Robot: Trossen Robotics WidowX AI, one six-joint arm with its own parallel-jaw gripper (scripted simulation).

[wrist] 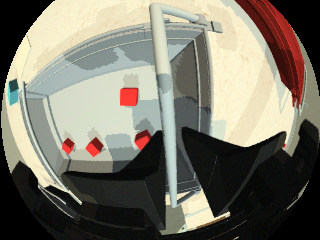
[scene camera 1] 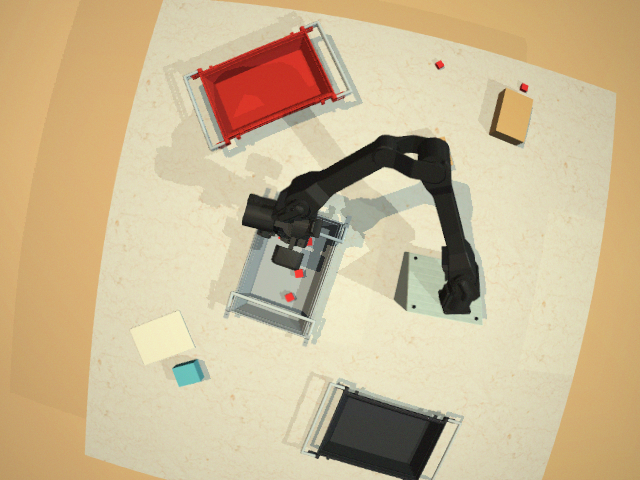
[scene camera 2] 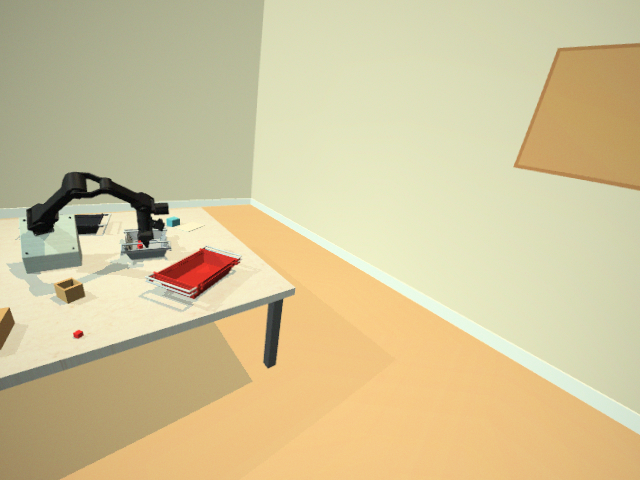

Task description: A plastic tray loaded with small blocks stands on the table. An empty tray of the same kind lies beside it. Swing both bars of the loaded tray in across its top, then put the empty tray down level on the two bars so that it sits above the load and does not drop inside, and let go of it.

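Cream pad in sight, my gripper too. Wrist view: gripper visible as well.
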